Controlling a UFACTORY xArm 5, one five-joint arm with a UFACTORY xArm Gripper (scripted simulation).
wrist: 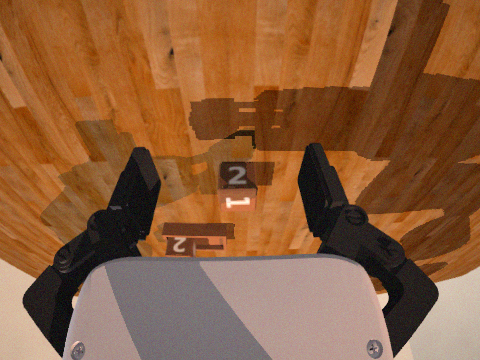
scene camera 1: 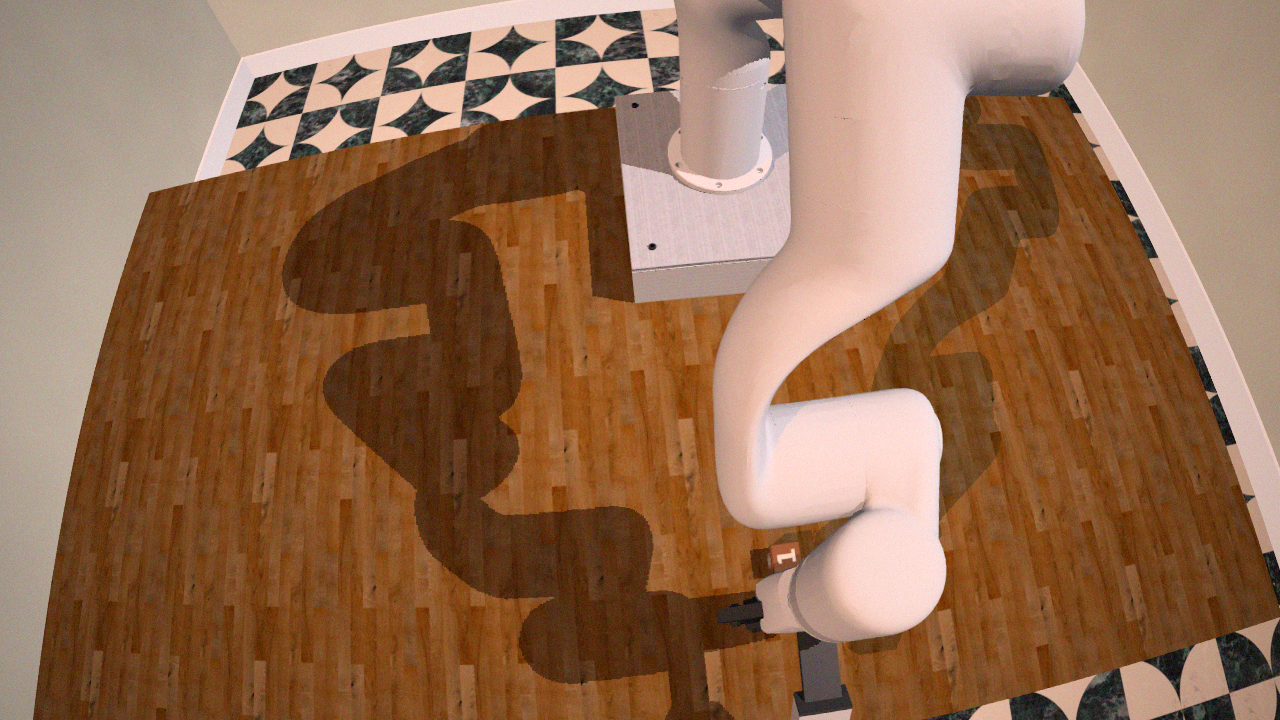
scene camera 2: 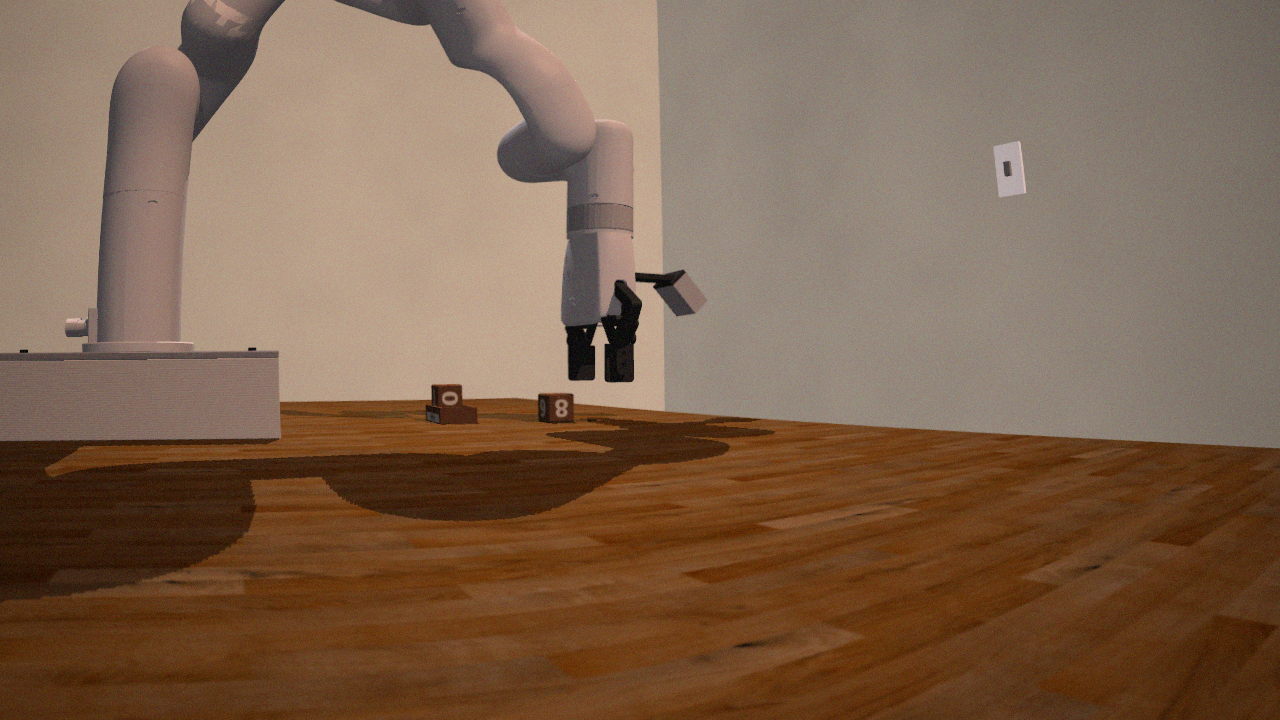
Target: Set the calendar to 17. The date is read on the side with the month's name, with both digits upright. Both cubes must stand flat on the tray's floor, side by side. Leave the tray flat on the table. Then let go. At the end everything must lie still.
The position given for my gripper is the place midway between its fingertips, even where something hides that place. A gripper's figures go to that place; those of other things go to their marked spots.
Scene:
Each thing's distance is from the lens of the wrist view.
my gripper (wrist: 228, 162): 13 cm
brown tray (wrist: 209, 236): 26 cm

